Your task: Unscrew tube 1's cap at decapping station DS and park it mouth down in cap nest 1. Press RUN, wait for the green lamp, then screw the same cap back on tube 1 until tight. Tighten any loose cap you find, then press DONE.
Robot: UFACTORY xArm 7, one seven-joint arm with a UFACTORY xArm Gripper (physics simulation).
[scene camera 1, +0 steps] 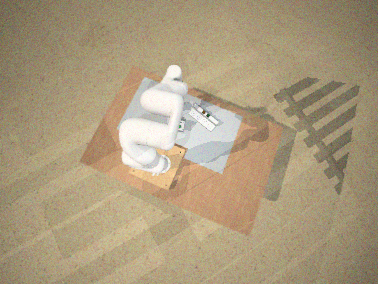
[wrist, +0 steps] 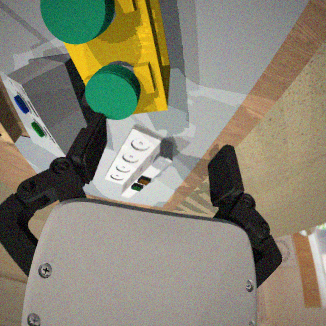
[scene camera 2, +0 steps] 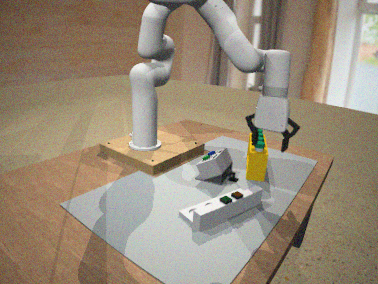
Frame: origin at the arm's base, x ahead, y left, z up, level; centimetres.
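Seen in the pictures: gripper, between the fingertips: (wrist: 163,140) (scene camera 2: 268,147); arm's base, origin of its link: (scene camera 2: 145,145).
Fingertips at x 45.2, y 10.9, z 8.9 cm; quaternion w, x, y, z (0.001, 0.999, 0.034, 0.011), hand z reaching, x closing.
Observation:
Pixels of each thing's middle, then the offset from my fingertips to it. "spot": a spot on its surface instead. Level surfaces: height alone.
- yellow rack, middle of its body: (scene camera 2: 256,154) dx -8.1, dy +9.3, dz -7.0 cm
- nearest cap, middle of its body: (wrist: 113,92) (scene camera 2: 259,144) dx -4.3, dy +2.4, dz -0.8 cm
- white nest strip, a spot on its surface: (wrist: 131,156) spot: dx -1.7, dy -18.9, dz -11.4 cm
- grey sloped console, middle of its body: (wrist: 51,106) (scene camera 2: 215,163) dx -14.9, dy -6.8, dz -8.0 cm
- blue button, middle of its body: (wrist: 22,102) dx -17.7, dy -5.2, dz -5.8 cm
- green button, middle of its body: (wrist: 38,128) dx -16.5, dy -9.6, dz -5.8 cm
- small black part, a spot on its surface: (scene camera 2: 232,176) spot: dx -8.7, dy -5.3, dz -11.1 cm
- grey mat, height of its surface: dz -12.2 cm
My gripper (scene camera 2: 270,145) (wrist: 163,140) is open, with nothing between its fingers, above the near end of the yellow rack (scene camera 2: 256,169) (wrist: 157,100). Green caps sit in a row on the tubes in this rack; the nearest cap (scene camera 2: 259,143) (wrist: 112,94) is beside my left finger in the wrist view. Tube numbers are not readable. The white nest strip (scene camera 1: 202,120) (scene camera 2: 225,211) (wrist: 131,156) has several round nests with no cap visible in them. Its green indicator (scene camera 2: 226,199) (wrist: 136,187) and amber indicator (scene camera 2: 237,195) (wrist: 144,180) both look dark.
A grey sloped console (scene camera 2: 215,168) (wrist: 55,95) with a blue button (wrist: 21,104) and a green button (wrist: 38,129) stands beside the rack. A small black part (scene camera 2: 232,176) is at its foot. The arm's wooden base (scene camera 1: 170,180) (scene camera 2: 175,156) stands behind the grey mat (scene camera 1: 220,155) (scene camera 2: 150,240).

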